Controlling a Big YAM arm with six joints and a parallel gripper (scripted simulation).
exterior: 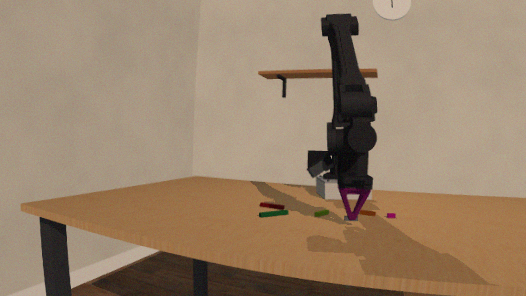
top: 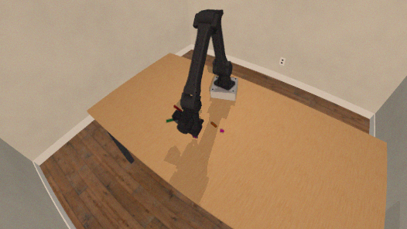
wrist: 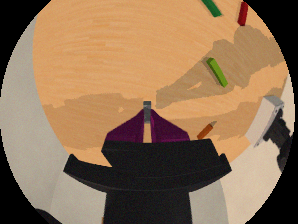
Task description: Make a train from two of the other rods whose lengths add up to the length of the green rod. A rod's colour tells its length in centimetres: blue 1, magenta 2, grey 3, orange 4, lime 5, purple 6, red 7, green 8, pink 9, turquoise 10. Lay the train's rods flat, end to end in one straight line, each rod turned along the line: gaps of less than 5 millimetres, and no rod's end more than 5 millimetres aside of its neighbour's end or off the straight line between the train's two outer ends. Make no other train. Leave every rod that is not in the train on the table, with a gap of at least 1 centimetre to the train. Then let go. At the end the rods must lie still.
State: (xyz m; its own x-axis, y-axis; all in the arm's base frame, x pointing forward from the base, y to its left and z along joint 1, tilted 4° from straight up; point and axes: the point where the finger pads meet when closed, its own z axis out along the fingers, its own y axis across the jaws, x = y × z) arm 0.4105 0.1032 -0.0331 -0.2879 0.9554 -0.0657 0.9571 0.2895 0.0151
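Now: hand 1 cm above the grey rod. Round my hand: lime rod 8 cm behind, 9 cm to the right, 2 cm below; then magenta rod 13 cm behind, 8 cm to the left, 2 cm below; then orange rod 13 cm behind, 2 cm to the left, 2 cm below.
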